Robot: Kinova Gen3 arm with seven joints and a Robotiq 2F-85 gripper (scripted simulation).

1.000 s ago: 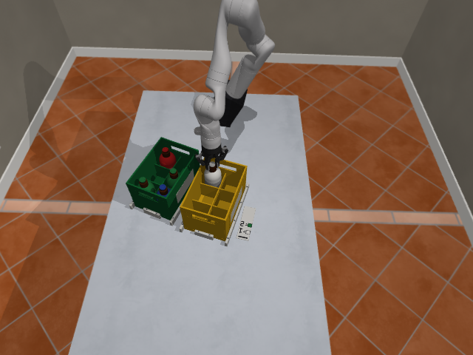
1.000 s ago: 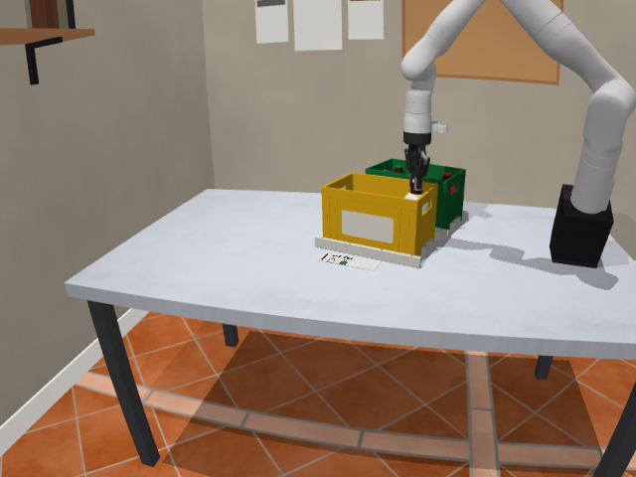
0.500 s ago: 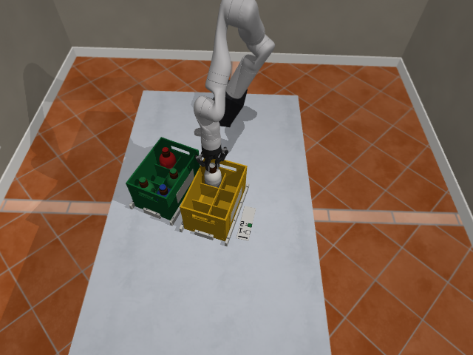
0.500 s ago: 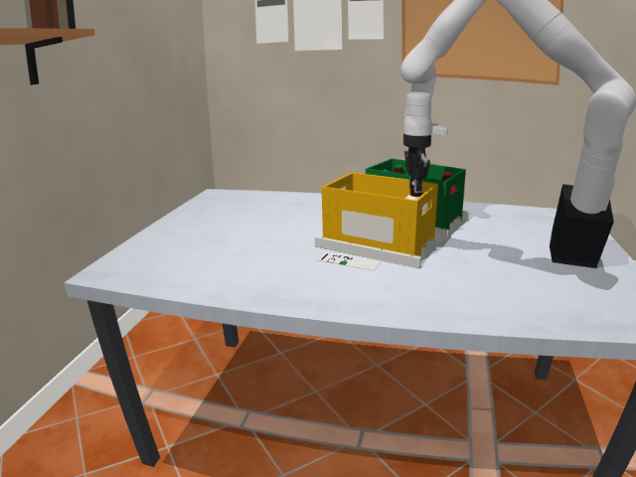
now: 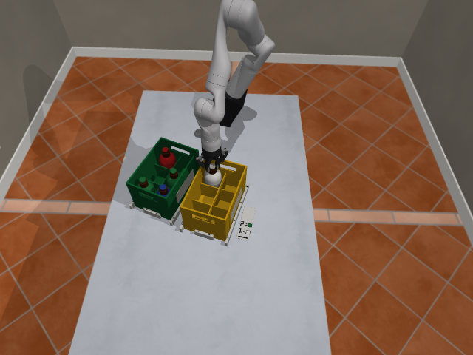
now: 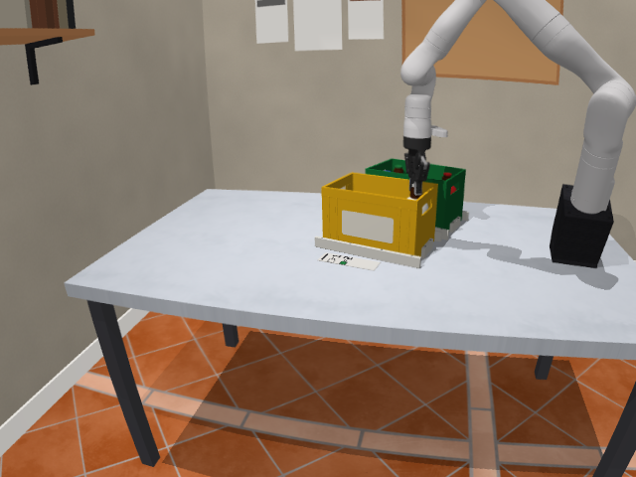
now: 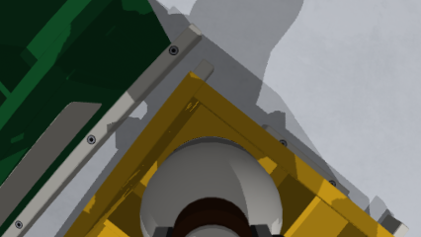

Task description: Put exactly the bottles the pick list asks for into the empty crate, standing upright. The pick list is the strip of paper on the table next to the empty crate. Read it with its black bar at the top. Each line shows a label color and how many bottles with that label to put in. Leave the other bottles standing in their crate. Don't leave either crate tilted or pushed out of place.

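My hand is 70 mm above the white-label bottle. The rest, counted from my hand: green crate: 20 mm ahead, 200 mm to the right, 90 mm below; then blue-label bottle: 120 mm ahead, 180 mm to the right, 80 mm below; then yellow crate: 90 mm ahead, 20 mm to the left, 90 mm below.
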